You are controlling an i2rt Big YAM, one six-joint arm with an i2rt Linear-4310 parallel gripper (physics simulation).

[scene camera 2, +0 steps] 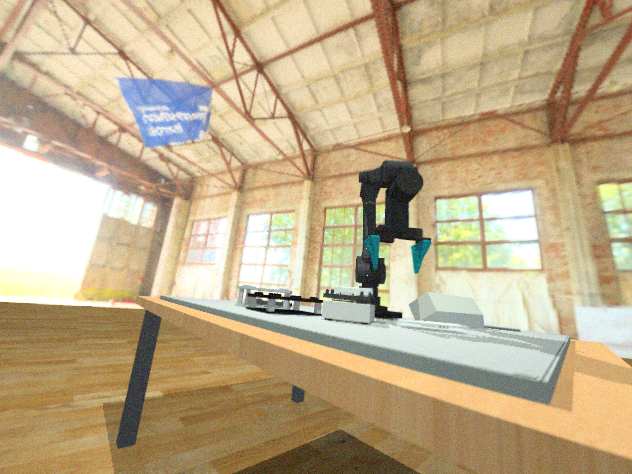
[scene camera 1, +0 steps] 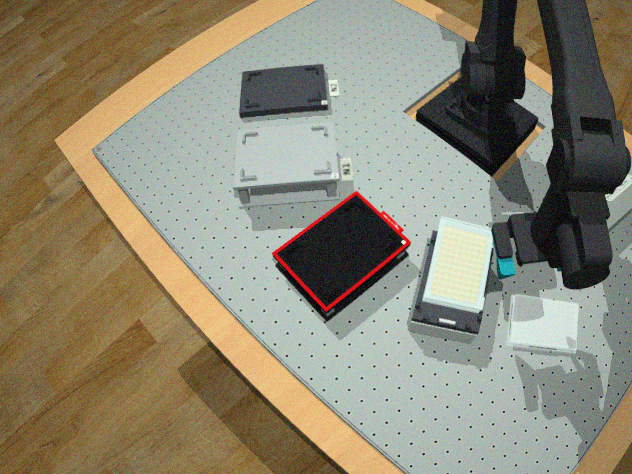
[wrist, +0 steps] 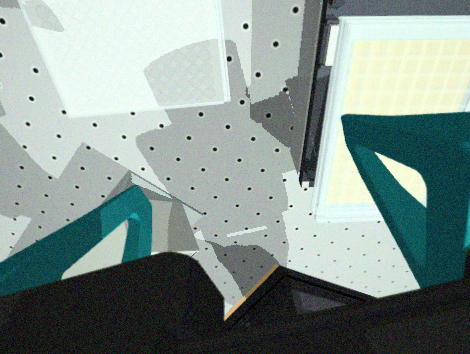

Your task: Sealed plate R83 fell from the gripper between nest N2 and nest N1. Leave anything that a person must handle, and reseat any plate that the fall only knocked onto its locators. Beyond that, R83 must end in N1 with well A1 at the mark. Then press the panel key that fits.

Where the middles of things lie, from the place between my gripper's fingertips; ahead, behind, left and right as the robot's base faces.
Scene:
Right now my hand is 11 cm above the clear well plate (scene camera 1: 535, 323), 7 cm to the right of it and 1 cm past it. Round my hand: black plate with red outline (scene camera 1: 342, 248): 25 cm to the right, 11 cm ahead, 8 cm below.

